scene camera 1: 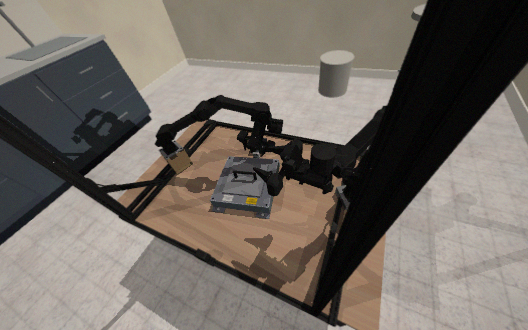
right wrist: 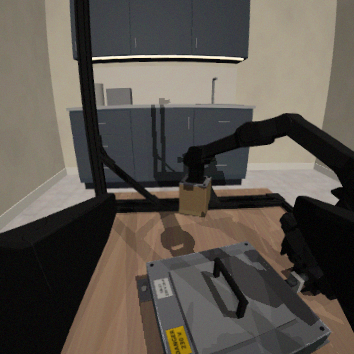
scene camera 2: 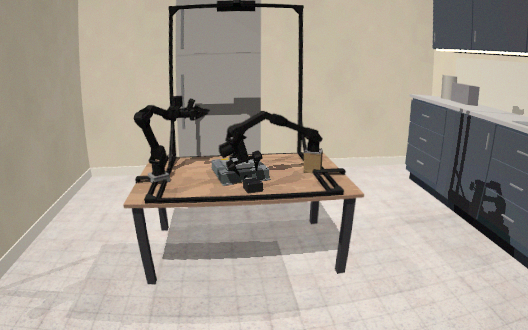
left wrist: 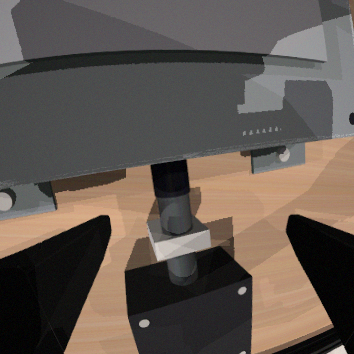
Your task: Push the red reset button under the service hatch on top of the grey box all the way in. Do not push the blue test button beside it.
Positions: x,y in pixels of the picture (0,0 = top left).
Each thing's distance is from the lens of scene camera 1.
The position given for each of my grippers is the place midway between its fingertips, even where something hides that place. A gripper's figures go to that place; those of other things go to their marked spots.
my right gripper [scene camera 1: 260,157]: 62 cm
grey box [scene camera 1: 262,205]: 86 cm
